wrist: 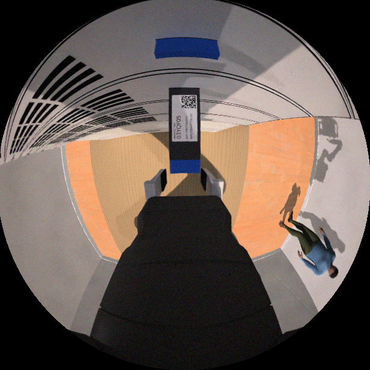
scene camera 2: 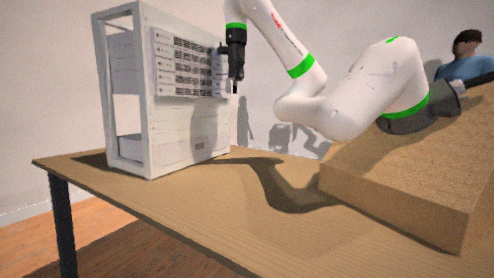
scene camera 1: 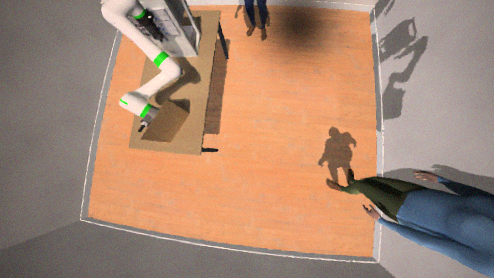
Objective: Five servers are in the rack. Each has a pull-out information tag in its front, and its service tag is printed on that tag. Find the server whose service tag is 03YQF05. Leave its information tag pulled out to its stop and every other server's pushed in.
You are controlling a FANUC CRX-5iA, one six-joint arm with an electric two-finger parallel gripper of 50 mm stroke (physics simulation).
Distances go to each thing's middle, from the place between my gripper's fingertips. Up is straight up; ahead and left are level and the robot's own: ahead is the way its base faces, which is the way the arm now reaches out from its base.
Right now my hand is 200 mm short of the white rack [scene camera 2: 159, 55], 130 mm to the right of it and 40 mm above it.
